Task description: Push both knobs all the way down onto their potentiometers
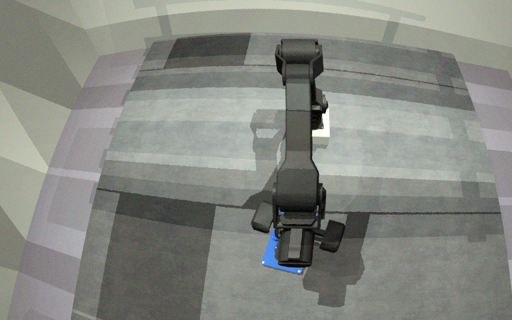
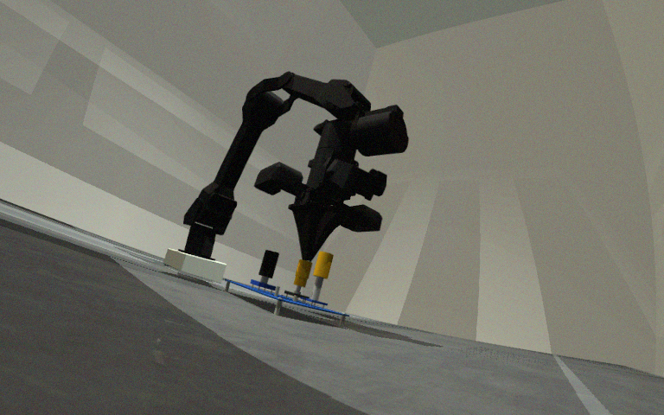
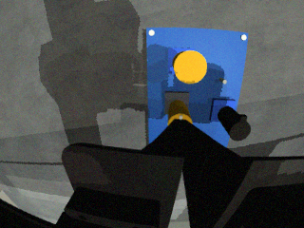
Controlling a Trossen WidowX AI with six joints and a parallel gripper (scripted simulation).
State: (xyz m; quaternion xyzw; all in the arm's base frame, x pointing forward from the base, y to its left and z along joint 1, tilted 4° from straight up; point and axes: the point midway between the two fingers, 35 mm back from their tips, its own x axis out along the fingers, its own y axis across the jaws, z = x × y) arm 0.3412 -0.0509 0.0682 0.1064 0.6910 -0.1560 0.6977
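Now: gripper tip 1 cm above the yellow knob. Also, from my gripper tip: black knob: 5 cm to the right, 2 cm below, 2 cm behind.
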